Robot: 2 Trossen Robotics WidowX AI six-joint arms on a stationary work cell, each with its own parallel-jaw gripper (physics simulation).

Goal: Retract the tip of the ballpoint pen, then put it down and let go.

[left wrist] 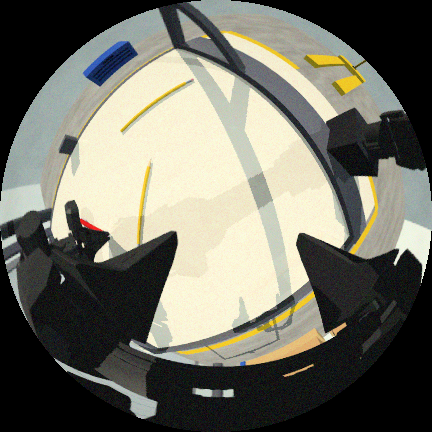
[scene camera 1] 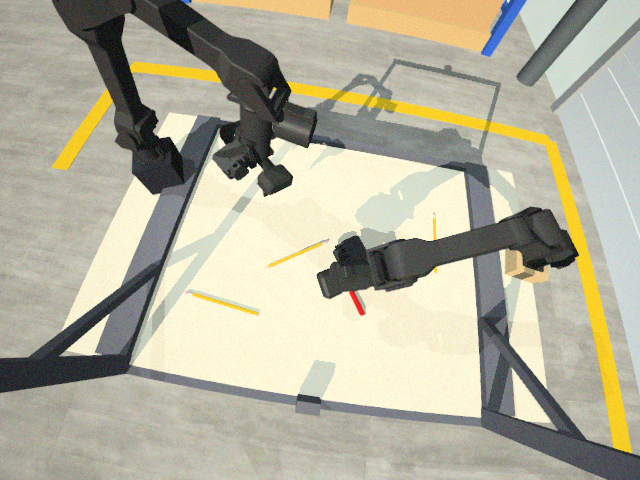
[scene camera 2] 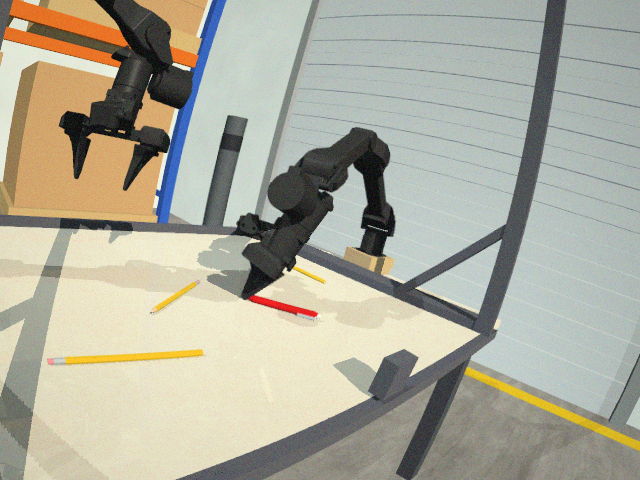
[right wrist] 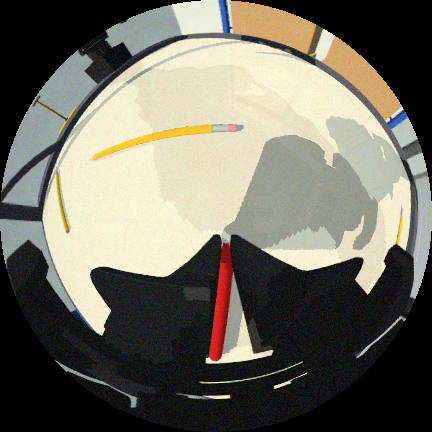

Scene:
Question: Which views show my right gripper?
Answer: The left wrist view, scene camera 1, scene camera 2 and the right wrist view: all of them.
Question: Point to a red ballpoint pen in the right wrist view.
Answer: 225, 269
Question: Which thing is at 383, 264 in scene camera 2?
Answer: A tan block.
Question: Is my left gripper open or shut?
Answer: Open.

